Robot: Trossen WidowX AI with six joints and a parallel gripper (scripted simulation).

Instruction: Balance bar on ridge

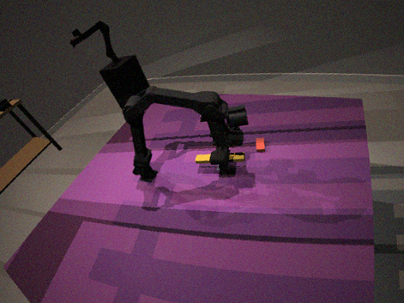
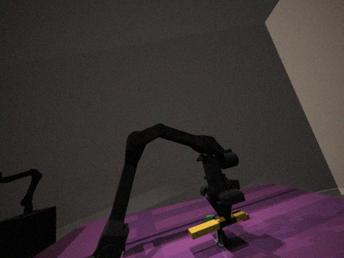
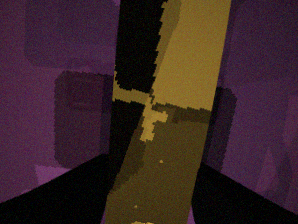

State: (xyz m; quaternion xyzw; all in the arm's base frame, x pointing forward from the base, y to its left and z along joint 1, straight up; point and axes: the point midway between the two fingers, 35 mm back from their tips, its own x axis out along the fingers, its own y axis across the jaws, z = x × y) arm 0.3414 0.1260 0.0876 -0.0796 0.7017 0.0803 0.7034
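Now: gripper tip 30 mm past the yellow bar and 10 mm to the left of it. From my gripper tip the other things lie so: red block: 130 mm to the left, 100 mm ahead, 40 mm below; then green block: 140 mm to the left, 40 mm below, 30 mm behind.
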